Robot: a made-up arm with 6 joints.
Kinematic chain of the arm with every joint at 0, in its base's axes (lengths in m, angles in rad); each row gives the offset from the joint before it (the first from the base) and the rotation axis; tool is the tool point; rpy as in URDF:
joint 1: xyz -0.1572 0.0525 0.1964 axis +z
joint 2: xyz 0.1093 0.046 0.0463 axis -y
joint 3: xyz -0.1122 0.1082 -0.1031 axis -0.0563 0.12 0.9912
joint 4: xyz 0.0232 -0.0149 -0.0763 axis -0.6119 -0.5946 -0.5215
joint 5: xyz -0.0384 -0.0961 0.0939 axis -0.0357 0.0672 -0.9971
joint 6: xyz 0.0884 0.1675 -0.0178 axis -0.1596 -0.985 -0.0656
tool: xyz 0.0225 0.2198 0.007 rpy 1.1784 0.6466 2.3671
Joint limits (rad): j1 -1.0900..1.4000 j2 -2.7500..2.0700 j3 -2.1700..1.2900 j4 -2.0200..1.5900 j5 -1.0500..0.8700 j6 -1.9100..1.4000
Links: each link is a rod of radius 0.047 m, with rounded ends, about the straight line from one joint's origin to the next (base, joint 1, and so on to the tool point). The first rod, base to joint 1, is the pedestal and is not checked.
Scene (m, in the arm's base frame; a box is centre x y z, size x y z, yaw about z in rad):
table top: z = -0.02
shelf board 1: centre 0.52 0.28 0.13 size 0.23 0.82 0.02 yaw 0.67
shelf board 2: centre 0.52 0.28 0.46 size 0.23 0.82 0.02 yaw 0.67
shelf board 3: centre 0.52 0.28 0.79 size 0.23 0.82 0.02 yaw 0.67
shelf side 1: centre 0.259 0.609 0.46 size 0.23 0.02 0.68 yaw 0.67
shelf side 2: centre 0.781 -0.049 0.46 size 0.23 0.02 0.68 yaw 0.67
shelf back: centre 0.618 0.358 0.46 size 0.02 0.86 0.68 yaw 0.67
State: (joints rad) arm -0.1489 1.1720 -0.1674 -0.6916 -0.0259 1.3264
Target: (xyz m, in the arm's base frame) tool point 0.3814 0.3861 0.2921
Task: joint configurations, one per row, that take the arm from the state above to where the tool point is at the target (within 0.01 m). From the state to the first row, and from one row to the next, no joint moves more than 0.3 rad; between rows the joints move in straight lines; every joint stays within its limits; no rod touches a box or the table.
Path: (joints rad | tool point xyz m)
1: -0.3166 1.3556 -0.3454 -0.4532 -0.1732 1.3448 | 0.0758 0.3894 0.2190
2: -0.4844 1.5392 -0.5234 -0.2147 -0.3204 1.3632 | 0.1666 0.3454 0.2324
3: -0.6521 1.7229 -0.7014 0.0237 -0.4677 1.3816 | 0.2527 0.2735 0.2764
4: -0.8198 1.9065 -0.8795 0.2622 -0.6150 1.4000 | 0.3063 0.1779 0.3521
5: -0.6425 1.9610 -0.6789 0.4124 -0.6825 1.3681 | 0.3456 0.2483 0.3292
6: -0.4653 2.0155 -0.4783 0.5627 -0.7500 1.3361 | 0.3703 0.3185 0.3077
7: -0.2880 2.0700 -0.2777 0.7129 -0.8175 1.3042 | 0.3814 0.3861 0.2921

